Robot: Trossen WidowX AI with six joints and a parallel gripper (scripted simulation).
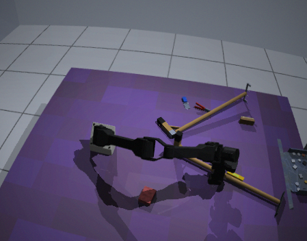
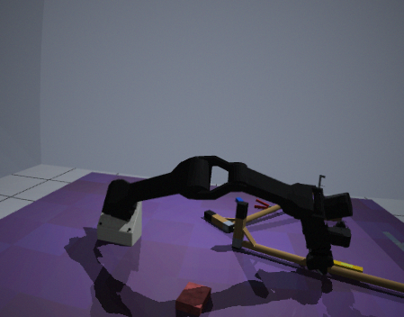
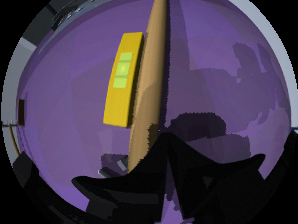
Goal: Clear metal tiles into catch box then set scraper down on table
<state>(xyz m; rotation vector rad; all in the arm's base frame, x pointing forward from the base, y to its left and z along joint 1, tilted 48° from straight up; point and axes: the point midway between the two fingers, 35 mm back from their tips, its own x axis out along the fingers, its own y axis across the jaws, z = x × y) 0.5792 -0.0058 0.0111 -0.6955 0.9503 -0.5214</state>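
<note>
The long scraper is 5 cm above my gripper tip, 2 cm ahead of it and 1 cm to the left of it. Round my gripper tip: red block (31 cm behind, 19 cm to the right); then yellow block (6 cm ahead, 3 cm to the left, 1 cm above); then brown block (44 cm to the left, 9 cm ahead, 1 cm above).
</note>
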